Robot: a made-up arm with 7 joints.
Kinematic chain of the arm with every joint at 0, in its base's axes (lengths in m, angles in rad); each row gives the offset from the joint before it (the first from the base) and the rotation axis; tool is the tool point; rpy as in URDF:
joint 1: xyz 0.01 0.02 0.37 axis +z
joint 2: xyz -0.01 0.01 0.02 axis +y
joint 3: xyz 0 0.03 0.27 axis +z
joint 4: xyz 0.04 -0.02 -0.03 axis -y
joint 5: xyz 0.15 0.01 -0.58 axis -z
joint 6: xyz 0.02 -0.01 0 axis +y
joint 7: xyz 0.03 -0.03 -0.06 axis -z
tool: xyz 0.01 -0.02 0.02 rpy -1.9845 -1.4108 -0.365
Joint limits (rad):
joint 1: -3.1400..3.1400
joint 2: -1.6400..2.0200
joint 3: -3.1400..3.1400
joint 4: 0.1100..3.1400
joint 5: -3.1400..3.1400
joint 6: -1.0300..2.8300
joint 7: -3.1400..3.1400
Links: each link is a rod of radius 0.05 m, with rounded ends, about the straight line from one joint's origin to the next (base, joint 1, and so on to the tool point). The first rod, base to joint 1, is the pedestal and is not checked.
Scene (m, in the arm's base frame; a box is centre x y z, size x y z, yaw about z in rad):
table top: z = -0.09
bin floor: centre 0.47 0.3 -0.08 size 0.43 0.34 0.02 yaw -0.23
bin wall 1: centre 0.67 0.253 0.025 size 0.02 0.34 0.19 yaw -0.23
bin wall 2: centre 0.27 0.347 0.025 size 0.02 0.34 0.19 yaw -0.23
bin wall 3: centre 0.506 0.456 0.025 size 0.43 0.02 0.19 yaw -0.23
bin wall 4: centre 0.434 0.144 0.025 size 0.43 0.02 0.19 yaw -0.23
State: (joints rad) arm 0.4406 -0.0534 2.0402 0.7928 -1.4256 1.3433 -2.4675
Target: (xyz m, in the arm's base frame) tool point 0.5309 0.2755 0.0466
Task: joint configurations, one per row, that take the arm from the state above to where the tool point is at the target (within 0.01 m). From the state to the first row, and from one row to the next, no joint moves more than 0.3 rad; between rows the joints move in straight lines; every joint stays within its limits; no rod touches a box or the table.
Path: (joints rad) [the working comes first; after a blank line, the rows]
Joints at the target: -1.3012 -1.2267 2.1825 0.8937 -1.4339 1.1410 -2.2739
Straight joint move there: touches bin wall 2, bin wall 3.

1: 0.1825 -0.3014 1.8778 0.8139 -1.4069 1.2444 -2.5210
2: -0.0757 -0.5494 1.7155 0.8350 -1.3881 1.1454 -2.5744
3: -0.3396 -0.7940 1.7381 0.7549 -1.3953 1.1856 -2.5001
4: -0.6035 -1.0387 1.7608 0.6748 -1.4024 1.2259 -2.4257
5: -0.8674 -1.2833 1.7834 0.5947 -1.4096 1.2661 -2.3513
6: -1.0843 -1.2550 1.9830 0.7442 -1.4217 1.2036 -2.3126
7: -1.3012 -1.2267 2.1825 0.8937 -1.4339 1.1410 -2.2739

